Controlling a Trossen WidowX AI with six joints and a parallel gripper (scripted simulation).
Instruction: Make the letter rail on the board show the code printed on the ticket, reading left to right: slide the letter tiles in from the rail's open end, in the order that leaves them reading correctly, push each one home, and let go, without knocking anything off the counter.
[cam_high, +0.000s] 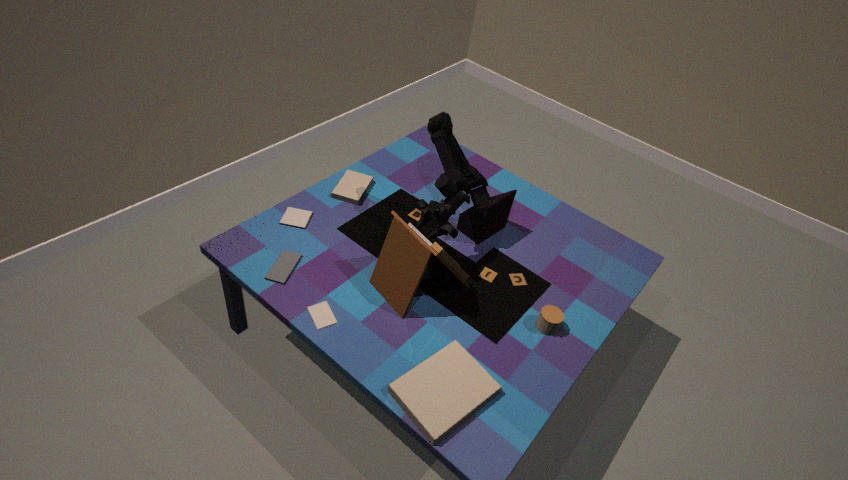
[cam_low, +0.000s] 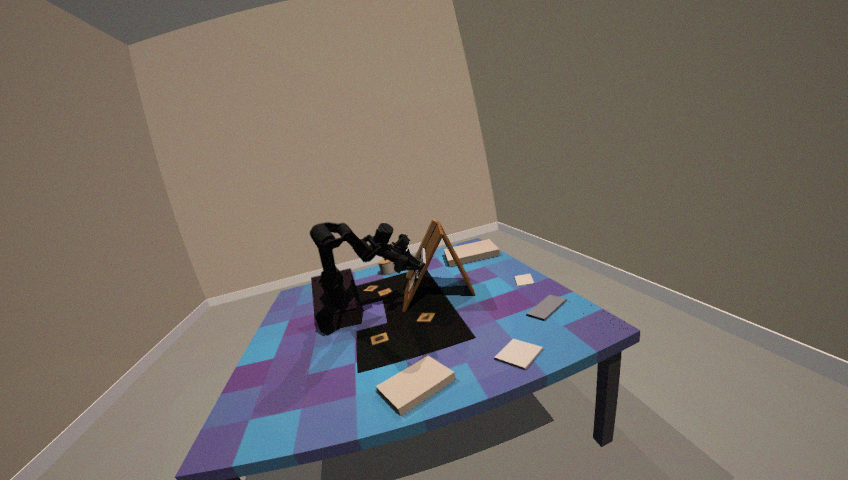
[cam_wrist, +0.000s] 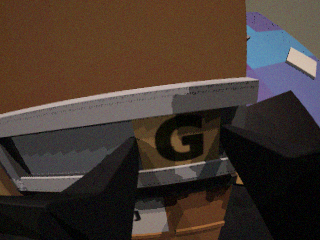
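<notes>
Right now my gripper tip is 50 mm past the ticket, 60 mm to the right of it and 80 mm above it. Also, from my gripper tip: tan letter tile (right at my gripper tip); black mat (160 mm behind, 10 mm to the left, 160 mm below); grey card (400 mm ahead, 260 mm to the right, 160 mm below).
</notes>
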